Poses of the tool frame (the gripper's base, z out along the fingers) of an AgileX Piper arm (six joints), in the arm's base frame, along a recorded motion.
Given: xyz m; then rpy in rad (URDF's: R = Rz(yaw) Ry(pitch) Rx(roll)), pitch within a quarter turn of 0, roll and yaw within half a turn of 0.
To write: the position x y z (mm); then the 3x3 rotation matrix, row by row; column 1 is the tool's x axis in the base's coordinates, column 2 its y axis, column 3 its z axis. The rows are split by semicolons. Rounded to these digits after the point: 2 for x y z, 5 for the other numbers.
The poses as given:
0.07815 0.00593 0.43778 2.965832 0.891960 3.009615
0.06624 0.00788 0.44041 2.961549 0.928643 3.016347
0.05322 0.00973 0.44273 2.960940 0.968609 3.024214
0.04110 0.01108 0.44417 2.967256 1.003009 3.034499
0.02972 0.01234 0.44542 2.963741 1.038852 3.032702
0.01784 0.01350 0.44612 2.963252 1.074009 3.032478
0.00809 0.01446 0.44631 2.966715 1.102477 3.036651
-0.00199 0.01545 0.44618 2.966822 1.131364 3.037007
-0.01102 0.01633 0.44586 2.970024 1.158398 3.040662
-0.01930 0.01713 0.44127 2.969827 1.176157 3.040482
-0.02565 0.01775 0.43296 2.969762 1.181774 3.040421
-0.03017 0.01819 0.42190 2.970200 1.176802 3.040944
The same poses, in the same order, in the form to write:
78.15 5.93 437.78; -0.62243 -0.00534 0.78266; 0.08263 0.99394 0.07249; -0.77830 0.10979 -0.61821
66.24 7.88 440.41; -0.59423 -0.01938 0.80406; 0.07482 0.99404 0.07925; -0.80081 0.10725 -0.58924
53.22 9.73 442.73; -0.56255 -0.03184 0.82615; 0.06634 0.99430 0.08350; -0.82410 0.10177 -0.55723
41.10 11.08 444.17; -0.53469 -0.04013 0.84410; 0.05748 0.99483 0.08371; -0.84309 0.09328 -0.52962
29.72 12.34 445.42; -0.50421 -0.04461 0.86243; 0.05512 0.99497 0.08369; -0.86182 0.08973 -0.49921
17.84 13.50 446.12; -0.47377 -0.04785 0.87935; 0.05190 0.99527 0.08213; -0.87912 0.08455 -0.46904
8.09 14.46 446.31; -0.44890 -0.05125 0.89211; 0.04728 0.99559 0.08099; -0.89233 0.07854 -0.44450
-1.99 15.45 446.18; -0.42310 -0.05370 0.90449; 0.04441 0.99581 0.07989; -0.90499 0.07397 -0.41895
-11.02 16.33 445.86; -0.39877 -0.05634 0.91532; 0.04039 0.99606 0.07890; -0.91616 0.06843 -0.39492
-19.30 17.13 441.27; -0.38251 -0.05753 0.92216; 0.03881 0.99618 0.07824; -0.92314 0.06572 -0.37882
-25.65 17.75 432.96; -0.37734 -0.05789 0.92426; 0.03831 0.99621 0.07804; -0.92528 0.06485 -0.37370
-30.17 18.19 421.90; -0.38194 -0.05768 0.92239; 0.03857 0.99619 0.07827; -0.92338 0.06547 -0.37826

